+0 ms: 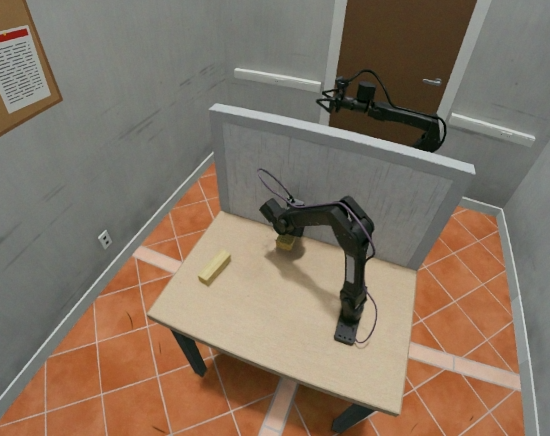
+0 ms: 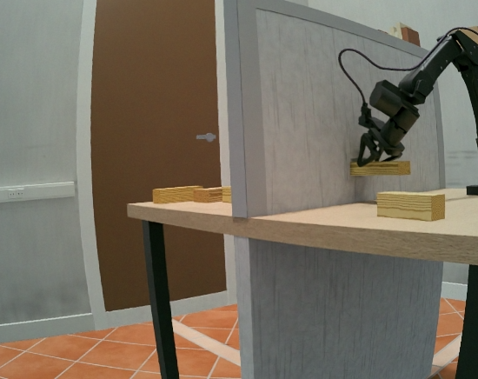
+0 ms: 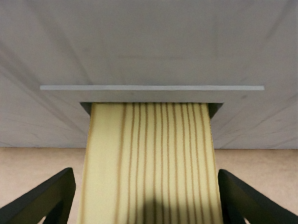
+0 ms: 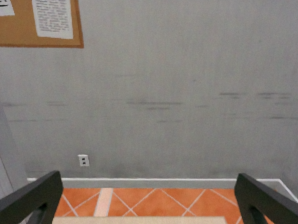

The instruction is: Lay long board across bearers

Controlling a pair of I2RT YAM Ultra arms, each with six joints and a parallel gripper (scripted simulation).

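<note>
Now: the long board 50 mm to the right of my left hand and 10 mm below it. The rest, counted from my left hand: wooden offcut 270 mm to the left, 210 mm ahead, 80 mm below.
</note>
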